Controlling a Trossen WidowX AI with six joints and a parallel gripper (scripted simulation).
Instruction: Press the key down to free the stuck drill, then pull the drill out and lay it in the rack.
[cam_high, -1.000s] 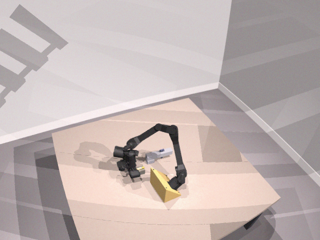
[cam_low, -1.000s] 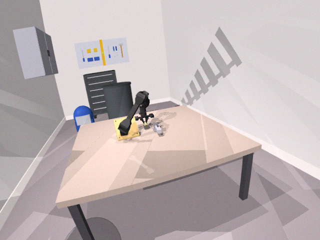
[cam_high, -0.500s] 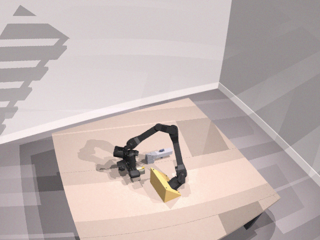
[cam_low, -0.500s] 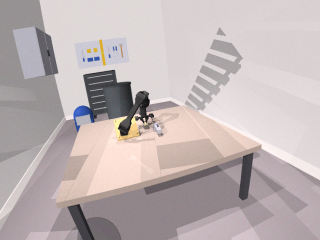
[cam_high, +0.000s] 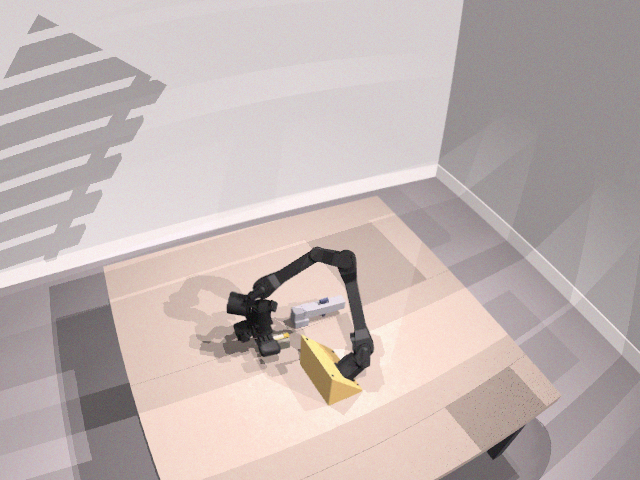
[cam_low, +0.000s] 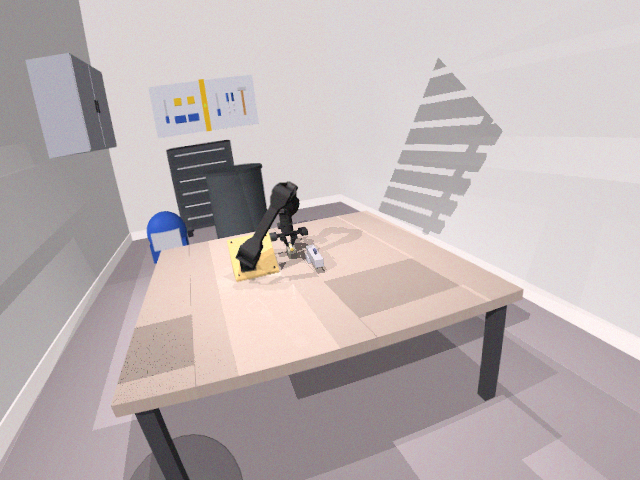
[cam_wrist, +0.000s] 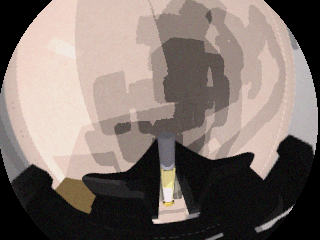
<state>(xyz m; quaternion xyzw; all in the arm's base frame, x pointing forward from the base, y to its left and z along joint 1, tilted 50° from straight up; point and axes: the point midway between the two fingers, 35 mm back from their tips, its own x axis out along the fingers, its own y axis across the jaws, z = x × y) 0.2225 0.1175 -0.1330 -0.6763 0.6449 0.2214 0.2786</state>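
Now: the drill 40 mm to the right of my gripper tip and 30 mm above it. Round my gripper tip: light grey fixture block: 60 mm ahead, 220 mm to the right, 30 mm above; then rack: 50 mm to the right, 10 mm above; then blue key: 60 mm ahead, 250 mm to the right, 40 mm above.
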